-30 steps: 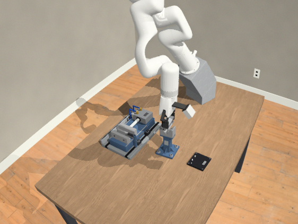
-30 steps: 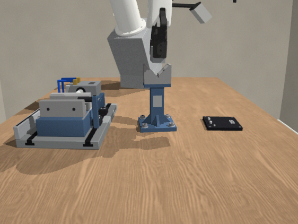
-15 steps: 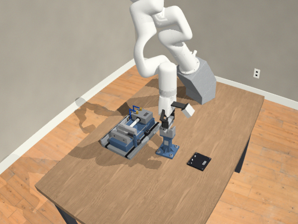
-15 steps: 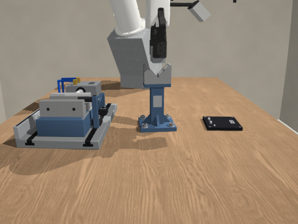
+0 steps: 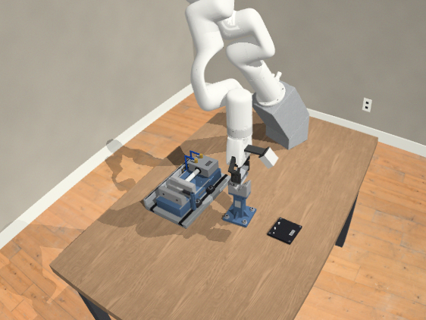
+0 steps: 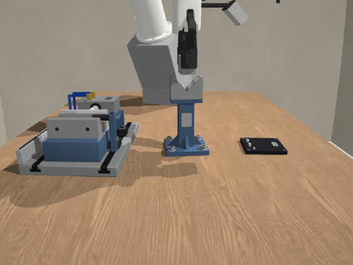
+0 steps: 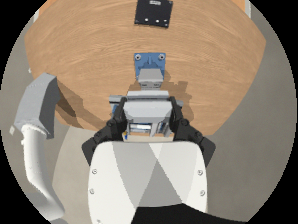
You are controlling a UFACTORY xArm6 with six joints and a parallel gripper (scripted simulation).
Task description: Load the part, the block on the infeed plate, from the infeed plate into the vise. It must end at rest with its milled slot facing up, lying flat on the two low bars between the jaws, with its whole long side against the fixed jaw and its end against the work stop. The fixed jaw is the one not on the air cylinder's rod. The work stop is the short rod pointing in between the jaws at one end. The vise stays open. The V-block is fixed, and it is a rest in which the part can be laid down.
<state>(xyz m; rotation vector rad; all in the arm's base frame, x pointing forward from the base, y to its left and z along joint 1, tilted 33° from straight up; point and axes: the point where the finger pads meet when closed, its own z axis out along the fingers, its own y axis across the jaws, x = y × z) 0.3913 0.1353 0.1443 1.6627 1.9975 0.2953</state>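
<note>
Right now my hand is 10 mm to the right of the part and 10 mm above it. Also, from my hand: blue work stop post: 140 mm to the right, 140 mm below, 80 mm ahead; black stop rod: 170 mm to the right, 110 mm below, 80 mm ahead; cylinder rod: 220 mm to the right, 120 mm below, 10 mm behind.
</note>
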